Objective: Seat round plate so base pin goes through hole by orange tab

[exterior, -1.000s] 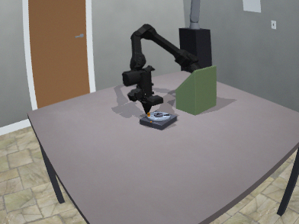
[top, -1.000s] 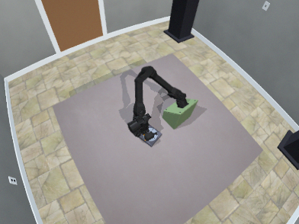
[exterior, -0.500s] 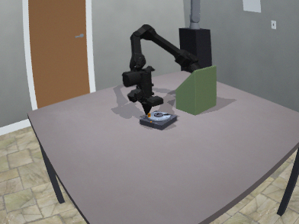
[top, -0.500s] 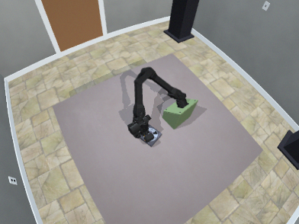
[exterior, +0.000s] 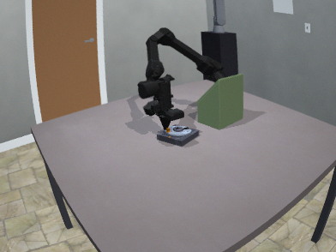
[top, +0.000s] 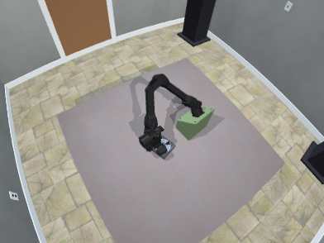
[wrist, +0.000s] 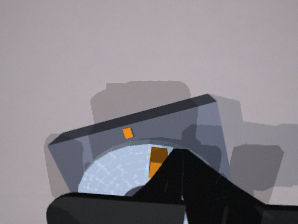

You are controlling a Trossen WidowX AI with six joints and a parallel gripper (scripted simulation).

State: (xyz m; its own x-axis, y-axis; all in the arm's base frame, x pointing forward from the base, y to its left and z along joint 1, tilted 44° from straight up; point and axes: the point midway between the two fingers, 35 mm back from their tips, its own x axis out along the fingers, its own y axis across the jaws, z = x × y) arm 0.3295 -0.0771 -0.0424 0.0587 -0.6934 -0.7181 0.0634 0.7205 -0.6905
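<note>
Now: hand 50 mm past the pale round plate, 20 mm to the right of it and 40 mm above it.
</note>
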